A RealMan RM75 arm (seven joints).
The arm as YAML. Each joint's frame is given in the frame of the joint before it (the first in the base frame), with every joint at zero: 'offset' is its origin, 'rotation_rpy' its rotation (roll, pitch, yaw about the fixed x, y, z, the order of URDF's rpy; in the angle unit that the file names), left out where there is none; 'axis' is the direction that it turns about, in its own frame. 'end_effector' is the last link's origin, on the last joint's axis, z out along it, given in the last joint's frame.
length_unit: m
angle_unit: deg
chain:
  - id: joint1
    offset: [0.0, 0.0, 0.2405]
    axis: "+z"
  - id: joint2
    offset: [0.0, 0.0, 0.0]
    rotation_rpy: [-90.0, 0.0, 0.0]
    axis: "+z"
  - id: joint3
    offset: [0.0, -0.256, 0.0]
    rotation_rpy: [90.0, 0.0, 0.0]
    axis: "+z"
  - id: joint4
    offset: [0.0, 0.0, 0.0]
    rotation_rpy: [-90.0, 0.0, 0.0]
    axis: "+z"
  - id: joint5
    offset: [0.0, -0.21, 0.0]
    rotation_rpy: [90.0, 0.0, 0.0]
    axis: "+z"
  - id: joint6
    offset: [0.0, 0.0, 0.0]
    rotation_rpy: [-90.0, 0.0, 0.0]
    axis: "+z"
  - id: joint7
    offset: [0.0, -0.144, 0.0]
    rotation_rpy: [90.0, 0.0, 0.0]
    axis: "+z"
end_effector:
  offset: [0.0, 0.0, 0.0]
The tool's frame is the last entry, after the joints.
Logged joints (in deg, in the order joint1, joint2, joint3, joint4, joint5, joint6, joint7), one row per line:
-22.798, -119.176, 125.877, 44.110, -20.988, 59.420, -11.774
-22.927, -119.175, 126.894, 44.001, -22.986, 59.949, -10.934
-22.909, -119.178, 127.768, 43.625, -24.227, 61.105, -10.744
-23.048, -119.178, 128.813, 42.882, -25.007, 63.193, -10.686
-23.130, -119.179, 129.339, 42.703, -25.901, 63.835, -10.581
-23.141, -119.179, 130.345, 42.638, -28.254, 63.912, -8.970
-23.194, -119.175, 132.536, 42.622, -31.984, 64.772, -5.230
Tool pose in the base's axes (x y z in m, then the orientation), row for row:
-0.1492, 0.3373, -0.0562, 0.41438, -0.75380, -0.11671, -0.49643
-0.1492, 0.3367, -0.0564, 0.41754, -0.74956, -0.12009, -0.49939
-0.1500, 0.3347, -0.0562, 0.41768, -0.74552, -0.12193, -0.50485
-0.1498, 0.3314, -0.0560, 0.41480, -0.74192, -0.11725, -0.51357
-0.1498, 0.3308, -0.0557, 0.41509, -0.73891, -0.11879, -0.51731
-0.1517, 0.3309, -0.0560, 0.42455, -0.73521, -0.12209, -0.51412
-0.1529, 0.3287, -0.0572, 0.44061, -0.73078, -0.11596, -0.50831
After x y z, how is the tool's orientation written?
As a quaternion, w x y z.
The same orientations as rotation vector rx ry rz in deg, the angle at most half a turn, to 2 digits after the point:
-108.53, -16.80, -71.48
-107.77, -17.27, -71.80
-107.18, -17.53, -72.58
-106.80, -16.88, -73.93
-106.36, -17.10, -74.46
-105.36, -17.50, -73.68
-103.97, -16.50, -72.32

